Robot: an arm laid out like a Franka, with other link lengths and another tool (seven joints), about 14 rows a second.
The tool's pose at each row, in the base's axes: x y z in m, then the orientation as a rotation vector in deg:
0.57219, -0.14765, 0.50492, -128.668, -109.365, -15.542
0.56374, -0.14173, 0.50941, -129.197, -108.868, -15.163
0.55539, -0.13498, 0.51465, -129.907, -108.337, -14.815
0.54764, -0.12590, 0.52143, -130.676, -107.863, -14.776
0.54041, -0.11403, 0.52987, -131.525, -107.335, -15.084
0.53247, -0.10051, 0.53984, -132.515, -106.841, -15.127
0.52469, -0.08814, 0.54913, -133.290, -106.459, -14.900
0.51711, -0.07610, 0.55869, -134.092, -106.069, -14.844
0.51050, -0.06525, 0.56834, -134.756, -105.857, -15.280
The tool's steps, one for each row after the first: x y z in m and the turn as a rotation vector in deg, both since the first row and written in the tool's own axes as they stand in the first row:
0.00545, -0.00937, -0.00301, 0.067, -0.224, 0.500
0.01190, -0.01879, -0.00654, 0.019, -0.515, 1.083
0.02106, -0.02801, -0.01095, -0.243, -0.725, 1.631
0.03339, -0.03720, -0.01625, -0.708, -0.799, 2.212
0.04757, -0.04738, -0.02261, -1.144, -1.085, 2.839
0.06050, -0.05721, -0.02861, -1.362, -1.432, 3.343
0.07322, -0.06679, -0.03495, -1.680, -1.714, 3.846
0.08498, -0.07523, -0.04166, -2.223, -1.781, 4.165

